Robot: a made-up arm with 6 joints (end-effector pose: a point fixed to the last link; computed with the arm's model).
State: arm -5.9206 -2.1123 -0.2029 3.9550 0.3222 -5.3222
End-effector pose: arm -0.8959 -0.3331 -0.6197 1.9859 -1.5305 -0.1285
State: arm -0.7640 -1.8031 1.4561 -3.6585 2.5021 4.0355
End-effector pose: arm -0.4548 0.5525 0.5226 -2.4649 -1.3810 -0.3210
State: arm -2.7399 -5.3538 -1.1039 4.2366 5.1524 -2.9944
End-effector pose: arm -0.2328 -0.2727 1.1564 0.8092 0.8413 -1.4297
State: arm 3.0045 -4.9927 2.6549 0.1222 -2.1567 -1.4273
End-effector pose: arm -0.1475 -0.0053 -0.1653 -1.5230 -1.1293 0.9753
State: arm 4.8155 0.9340 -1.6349 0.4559 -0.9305 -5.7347
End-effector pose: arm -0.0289 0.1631 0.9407 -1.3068 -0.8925 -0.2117
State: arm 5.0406 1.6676 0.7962 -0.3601 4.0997 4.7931
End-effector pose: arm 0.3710 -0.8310 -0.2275 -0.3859 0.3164 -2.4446
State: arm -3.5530 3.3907 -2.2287 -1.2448 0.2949 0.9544
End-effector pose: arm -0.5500 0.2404 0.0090 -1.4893 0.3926 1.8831
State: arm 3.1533 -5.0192 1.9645 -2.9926 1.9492 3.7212
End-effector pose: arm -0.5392 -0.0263 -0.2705 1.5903 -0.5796 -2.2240
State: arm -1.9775 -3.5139 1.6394 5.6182 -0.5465 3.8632
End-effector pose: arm 0.2925 0.4563 -0.5544 -0.9858 2.0678 0.2996
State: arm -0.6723 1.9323 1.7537 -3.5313 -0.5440 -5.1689
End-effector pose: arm -0.0007 0.0150 -0.6081 1.9882 -1.5641 -1.4555
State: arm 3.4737 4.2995 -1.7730 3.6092 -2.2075 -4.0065
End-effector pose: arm 0.2276 -0.0213 -0.5237 1.4720 0.8913 1.5418
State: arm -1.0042 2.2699 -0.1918 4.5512 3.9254 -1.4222
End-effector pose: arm 0.5607 -0.6130 -0.4034 -1.3055 -0.4862 -0.9982
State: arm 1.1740 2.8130 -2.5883 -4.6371 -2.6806 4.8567
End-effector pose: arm 0.1278 0.2392 0.2111 2.2243 1.4536 0.1561
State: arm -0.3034 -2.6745 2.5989 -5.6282 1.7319 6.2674
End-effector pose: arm -0.0990 0.1671 0.3666 -0.3392 1.6416 0.2140
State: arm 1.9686 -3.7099 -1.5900 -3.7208 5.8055 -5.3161
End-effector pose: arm -0.3613 0.8518 0.1502 -1.1816 -0.8293 -0.7816
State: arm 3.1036 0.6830 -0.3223 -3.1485 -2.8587 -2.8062
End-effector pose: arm -0.5137 -0.0207 0.9885 -3.0694 0.5902 -0.1198
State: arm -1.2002 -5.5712 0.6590 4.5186 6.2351 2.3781
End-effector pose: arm 0.4347 -0.9876 0.6886 1.0739 0.8911 -0.4572
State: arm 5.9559 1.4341 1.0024 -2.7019 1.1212 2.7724
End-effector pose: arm 0.9571 -0.3423 -0.2142 0.4455 1.3330 -0.6786
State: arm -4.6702 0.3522 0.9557 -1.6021 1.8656 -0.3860
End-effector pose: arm 0.0706 0.7371 0.7789 -1.2170 1.3800 -1.4520
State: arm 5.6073 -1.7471 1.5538 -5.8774 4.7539 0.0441
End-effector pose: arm -0.5772 0.4396 0.6929 -0.3286 -1.6761 -0.1085
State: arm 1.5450 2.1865 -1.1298 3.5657 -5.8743 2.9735
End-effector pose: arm 0.0105 1.0328 0.3252 -0.3290 0.7143 1.6342
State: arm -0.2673 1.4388 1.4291 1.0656 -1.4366 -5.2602
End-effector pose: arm 0.6683 -0.2746 -0.3731 1.5083 0.4361 -0.0433
